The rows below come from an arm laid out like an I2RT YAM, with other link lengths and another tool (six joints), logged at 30 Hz.
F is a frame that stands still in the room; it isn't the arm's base.
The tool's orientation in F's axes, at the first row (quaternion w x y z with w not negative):
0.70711, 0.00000, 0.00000, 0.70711
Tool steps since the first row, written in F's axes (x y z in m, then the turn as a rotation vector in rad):
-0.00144, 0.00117, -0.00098, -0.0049, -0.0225, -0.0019
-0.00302, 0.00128, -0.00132, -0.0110, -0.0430, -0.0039
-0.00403, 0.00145, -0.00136, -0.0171, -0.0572, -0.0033
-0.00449, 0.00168, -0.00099, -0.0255, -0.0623, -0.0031
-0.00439, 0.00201, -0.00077, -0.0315, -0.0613, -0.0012
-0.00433, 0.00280, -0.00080, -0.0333, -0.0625, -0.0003
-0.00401, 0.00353, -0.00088, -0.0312, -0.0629, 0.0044
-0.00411, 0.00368, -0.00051, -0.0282, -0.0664, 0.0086
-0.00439, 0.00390, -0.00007, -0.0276, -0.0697, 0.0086
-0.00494, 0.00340, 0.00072, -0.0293, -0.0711, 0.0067
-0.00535, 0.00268, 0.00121, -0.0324, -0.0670, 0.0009
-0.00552, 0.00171, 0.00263, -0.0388, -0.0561, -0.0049
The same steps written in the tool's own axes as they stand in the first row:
0.00117, 0.00144, -0.00098, -0.0225, 0.0049, -0.0019
0.00128, 0.00302, -0.00132, -0.0430, 0.0110, -0.0039
0.00145, 0.00403, -0.00136, -0.0572, 0.0171, -0.0033
0.00168, 0.00449, -0.00099, -0.0623, 0.0255, -0.0031
0.00201, 0.00439, -0.00077, -0.0613, 0.0315, -0.0012
0.00280, 0.00433, -0.00080, -0.0625, 0.0333, -0.0003
0.00353, 0.00401, -0.00088, -0.0629, 0.0312, 0.0044
0.00368, 0.00411, -0.00051, -0.0664, 0.0282, 0.0086
0.00390, 0.00439, -0.00007, -0.0697, 0.0276, 0.0086
0.00340, 0.00494, 0.00072, -0.0711, 0.0293, 0.0067
0.00268, 0.00535, 0.00121, -0.0670, 0.0324, 0.0009
0.00171, 0.00552, 0.00263, -0.0561, 0.0388, -0.0049

